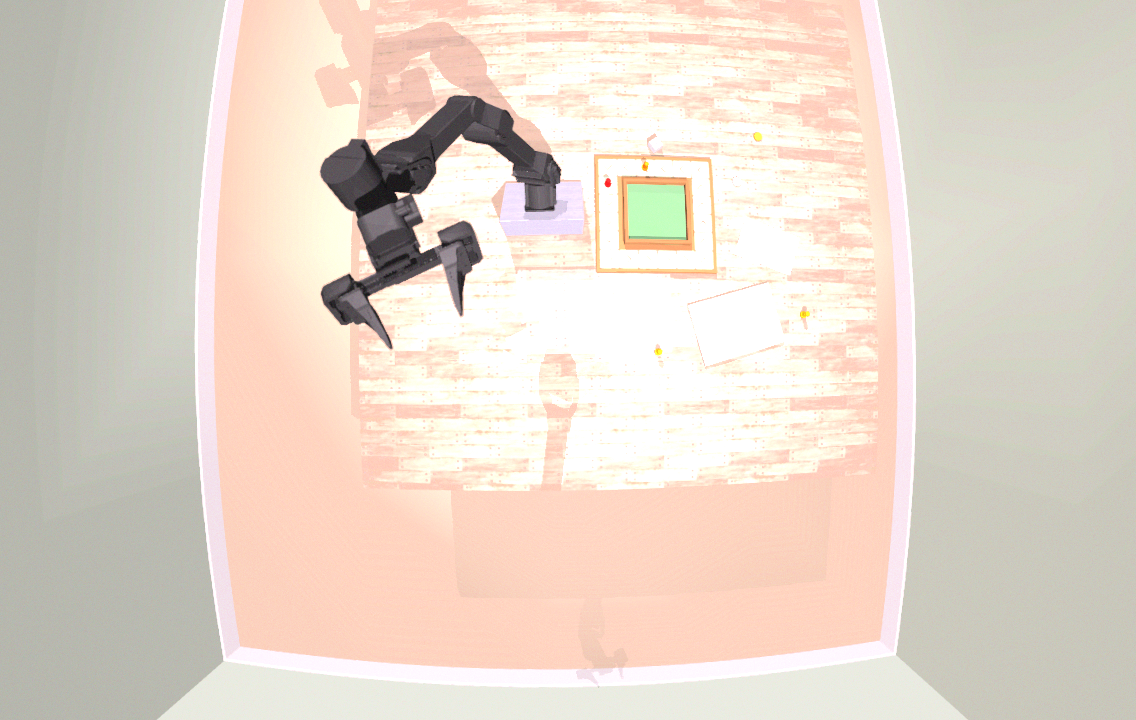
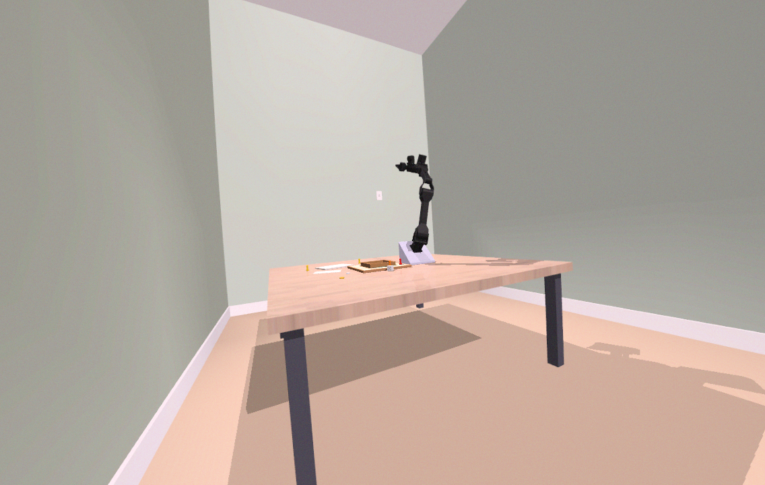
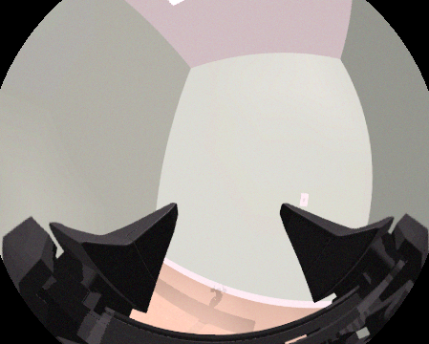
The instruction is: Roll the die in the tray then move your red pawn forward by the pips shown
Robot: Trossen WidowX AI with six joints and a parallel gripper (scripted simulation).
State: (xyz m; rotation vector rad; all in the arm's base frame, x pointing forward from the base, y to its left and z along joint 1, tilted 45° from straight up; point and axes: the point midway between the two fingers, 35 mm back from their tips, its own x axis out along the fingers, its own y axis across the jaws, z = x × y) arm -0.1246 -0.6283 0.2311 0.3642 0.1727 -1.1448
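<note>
Right now my gripper tip is 700 mm above the white die, 480 mm to the right of it and 380 mm short of it. From my gripper tip the other things lie so: red pawn: 690 mm below, 380 mm to the left, 260 mm ahead; then orange pawn: 690 mm below, 420 mm to the left, 350 mm ahead.
</note>
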